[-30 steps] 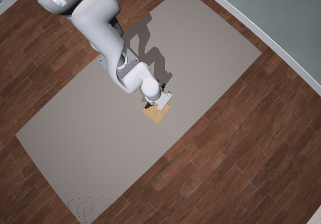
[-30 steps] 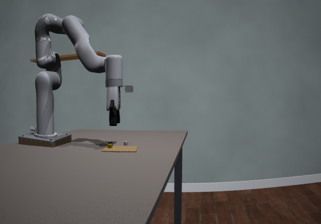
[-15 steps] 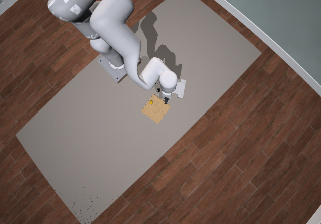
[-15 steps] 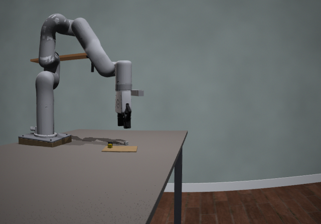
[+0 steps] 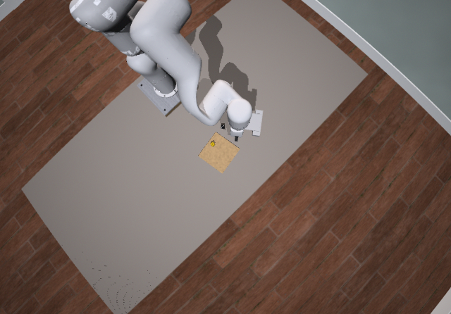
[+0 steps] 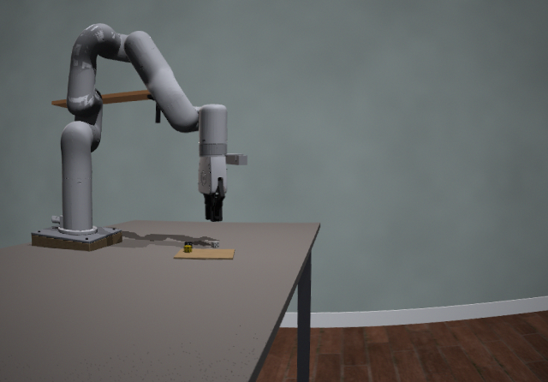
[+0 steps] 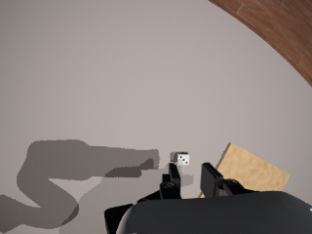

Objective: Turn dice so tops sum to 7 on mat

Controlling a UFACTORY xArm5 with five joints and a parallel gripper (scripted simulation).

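Right now the white die is 90 mm below my hand. Also, from my hand: black die 90 mm below, 70 mm behind, 20 mm to the right; then yellow die 120 mm to the right, 80 mm below, 60 mm behind; then tan mat 130 mm to the right, 90 mm below, 20 mm behind.
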